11 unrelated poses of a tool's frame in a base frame.
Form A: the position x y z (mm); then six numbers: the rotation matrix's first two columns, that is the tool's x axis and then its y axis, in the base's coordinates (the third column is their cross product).
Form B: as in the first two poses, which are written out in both.
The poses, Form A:
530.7 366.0 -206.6 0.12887 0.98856 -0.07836 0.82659 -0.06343 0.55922
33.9 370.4 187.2 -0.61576 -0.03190 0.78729 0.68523 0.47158 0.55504
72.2 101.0 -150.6 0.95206 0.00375 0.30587 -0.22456 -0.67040 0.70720
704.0 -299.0 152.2 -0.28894 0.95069 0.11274 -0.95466 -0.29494 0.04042
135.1 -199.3 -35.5 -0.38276 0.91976 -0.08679 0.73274 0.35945 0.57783
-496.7 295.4 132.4 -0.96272 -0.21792 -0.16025 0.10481 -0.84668 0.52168
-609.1 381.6 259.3 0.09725 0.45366 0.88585 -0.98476 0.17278 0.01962
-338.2 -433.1 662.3 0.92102 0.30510 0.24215 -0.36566 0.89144 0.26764
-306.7 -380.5 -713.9 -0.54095 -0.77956 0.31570 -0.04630 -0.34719 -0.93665
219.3 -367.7 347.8 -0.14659 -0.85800 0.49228 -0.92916 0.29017 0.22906
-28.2 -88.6 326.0 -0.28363 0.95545 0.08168 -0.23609 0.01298 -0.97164
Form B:
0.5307 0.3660 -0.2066 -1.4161 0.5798 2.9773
0.0339 0.3704 0.1872 -2.3028 -0.3995 -1.8666
0.0722 0.1010 -0.1506 0.2316 0.2092 2.2805
0.7040 -0.2990 0.1522 1.8647 0.0717 0.0963
0.1351 -0.1993 -0.0355 -2.0522 0.5976 -2.9498
-0.4967 0.2954 0.1324 -3.0331 -0.2520 -0.5251
-0.6091 0.3816 0.2593 1.4724 -0.1447 1.0833
-0.3382 -0.4331 0.6623 0.3779 -0.1346 0.3449
-0.3067 -0.3805 -0.7139 3.0562 0.9969 1.2876
0.2193 -0.3677 0.3478 1.7273 -0.3463 2.6742
-0.0282 -0.0886 0.3260 2.4474 -1.1928 0.9257

